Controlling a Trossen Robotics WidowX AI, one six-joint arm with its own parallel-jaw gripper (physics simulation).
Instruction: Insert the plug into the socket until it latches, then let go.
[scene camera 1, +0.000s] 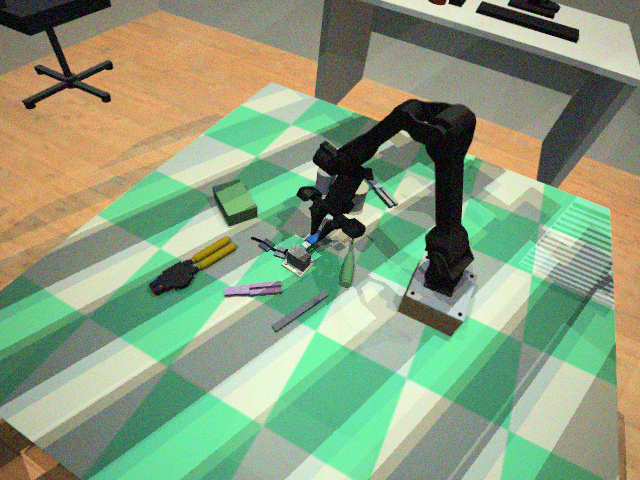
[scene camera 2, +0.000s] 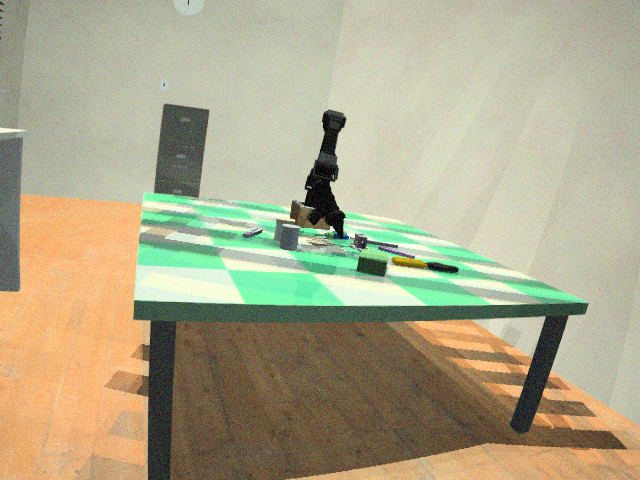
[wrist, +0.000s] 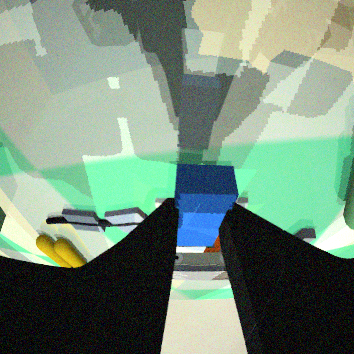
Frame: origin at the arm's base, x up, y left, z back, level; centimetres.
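Seen in the pictures: gripper, between the fingertips: (scene camera 1: 315, 238) (scene camera 2: 341, 237) (wrist: 197, 207); arm's base, origin of its link: (scene camera 1: 440, 280) (scene camera 2: 311, 205).
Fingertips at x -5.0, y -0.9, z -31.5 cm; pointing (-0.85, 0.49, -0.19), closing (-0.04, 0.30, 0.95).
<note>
Offsets run from my fingertips to a thing's top centre. "*": to the spot under its first point.
The plug {dx +0.9, dy +0.9, dz -0.3 cm} (scene camera 1: 312, 239) (scene camera 2: 341, 236) (wrist: 204, 202) is a blue block with a pale tip that points at the socket. The socket {dx +1.5, dy +6.9, dz -1.4 cm} (scene camera 1: 298, 257) (scene camera 2: 360, 240) (wrist: 199, 261) is a small grey block on a thin pale base on the table. Much of the pale tip shows between the blue body and the socket in scene camera 1, so the plug is not seated. Whether the tip's end touches the socket or has entered its mouth I cannot tell. My gripper (scene camera 1: 316, 236) (wrist: 197, 207) is shut on the plug's blue body, low over the table. The fingers hide the plug's sides in the wrist view.
A dark cable with grey pieces {* dx -2.7, dy +5.5, dz -10.4 cm} (scene camera 1: 268, 244) (wrist: 103, 221) lies beside the socket. Around stand or lie a green screwdriver {dx -0.3, dy +0.6, dz +10.1 cm} (scene camera 1: 346, 269), purple clip {dx -1.8, dy +19.0, dz -6.7 cm} (scene camera 1: 252, 289), grey bar {dx -2.0, dy +18.6, dz +5.4 cm} (scene camera 1: 300, 311), yellow-handled tool {dx -1.0, dy +19.9, dz -21.8 cm} (scene camera 1: 175, 275), green block {dx +1.0, dy -1.8, dz -25.0 cm} (scene camera 1: 235, 201) (scene camera 2: 372, 262) and grey cylinder {dx +4.0, dy -21.3, dz -6.6 cm} (scene camera 2: 290, 237).
</note>
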